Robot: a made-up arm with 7 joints. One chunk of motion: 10 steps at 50 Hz.
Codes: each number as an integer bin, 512 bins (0 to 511) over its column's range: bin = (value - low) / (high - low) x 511, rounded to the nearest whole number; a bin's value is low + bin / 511 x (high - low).
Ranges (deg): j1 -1..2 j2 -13..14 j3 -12..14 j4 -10..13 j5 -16..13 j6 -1..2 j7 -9..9
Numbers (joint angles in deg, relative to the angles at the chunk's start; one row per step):
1: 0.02 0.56 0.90 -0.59 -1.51 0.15 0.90
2: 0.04 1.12 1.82 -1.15 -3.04 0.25 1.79
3: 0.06 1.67 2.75 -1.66 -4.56 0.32 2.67
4: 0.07 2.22 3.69 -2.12 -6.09 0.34 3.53
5: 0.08 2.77 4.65 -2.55 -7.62 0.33 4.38
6: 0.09 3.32 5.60 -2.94 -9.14 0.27 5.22
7: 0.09 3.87 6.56 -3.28 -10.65 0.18 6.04
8: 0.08 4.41 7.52 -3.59 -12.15 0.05 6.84
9: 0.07 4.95 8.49 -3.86 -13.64 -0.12 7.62
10: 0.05 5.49 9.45 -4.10 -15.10 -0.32 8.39
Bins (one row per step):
1: 174 257 254 209 255 196 281
2: 177 267 272 197 228 213 306
3: 181 278 290 185 202 225 331
4: 182 288 308 175 175 228 356
5: 184 298 327 166 148 227 380
6: 186 309 346 157 121 216 404
7: 186 319 365 149 94 201 427
8: 184 330 384 142 68 179 450
9: 182 340 403 136 42 150 472
10: 179 350 422 131 16 116 494

